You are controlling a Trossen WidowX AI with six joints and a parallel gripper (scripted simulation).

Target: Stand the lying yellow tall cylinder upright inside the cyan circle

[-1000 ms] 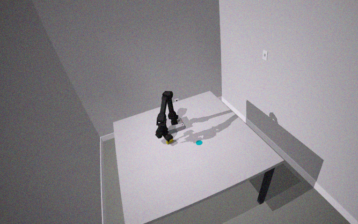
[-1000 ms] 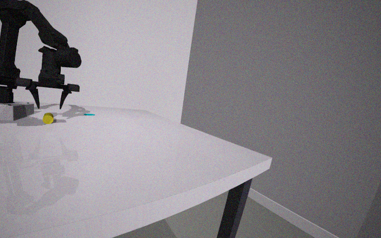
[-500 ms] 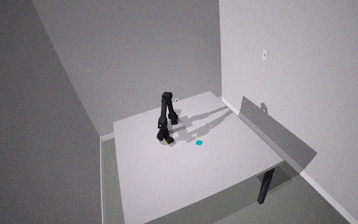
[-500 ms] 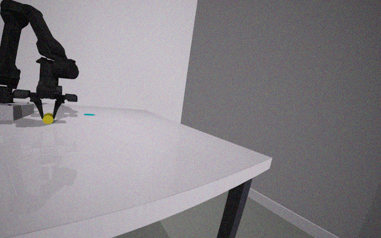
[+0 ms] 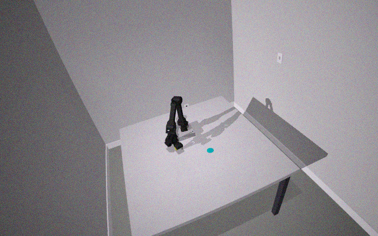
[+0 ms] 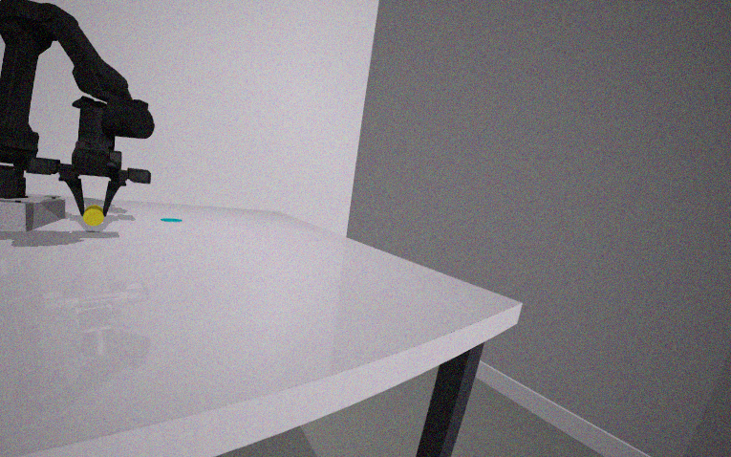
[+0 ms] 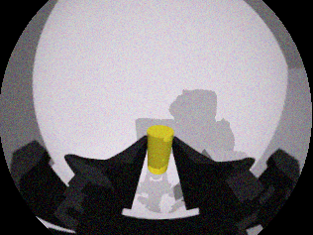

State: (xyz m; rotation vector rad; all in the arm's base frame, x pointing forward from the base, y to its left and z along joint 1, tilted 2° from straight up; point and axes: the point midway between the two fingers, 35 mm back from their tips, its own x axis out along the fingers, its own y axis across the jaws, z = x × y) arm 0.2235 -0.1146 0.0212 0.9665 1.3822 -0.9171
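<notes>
My gripper tip is 9 cm short of the cyan circle, 28 cm to the right of it and 4 cm above it. Also, from my gripper tip: yellow cylinder 1 cm behind, 2 cm to the left.
</notes>
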